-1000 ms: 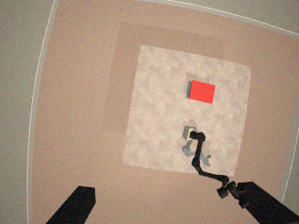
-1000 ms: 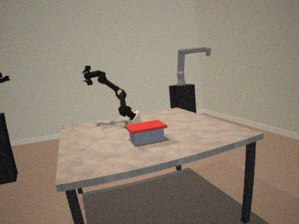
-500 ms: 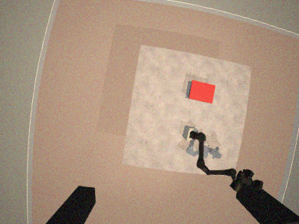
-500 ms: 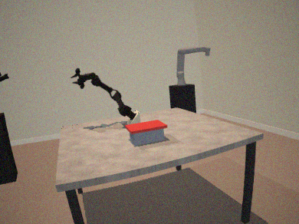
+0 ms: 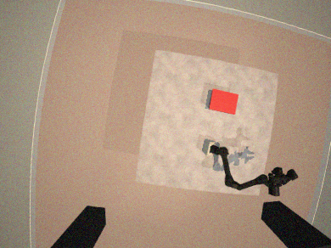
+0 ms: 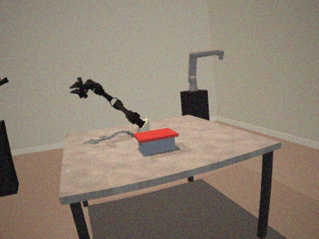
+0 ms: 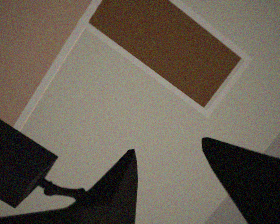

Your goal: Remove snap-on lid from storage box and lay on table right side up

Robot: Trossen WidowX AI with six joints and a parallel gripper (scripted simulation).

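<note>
My gripper tip is now 56 cm short of the lid, 43 cm to the right of it and 33 cm above it. Round my gripper tip: storage box (56 cm ahead, 43 cm to the left, 37 cm below).
</note>
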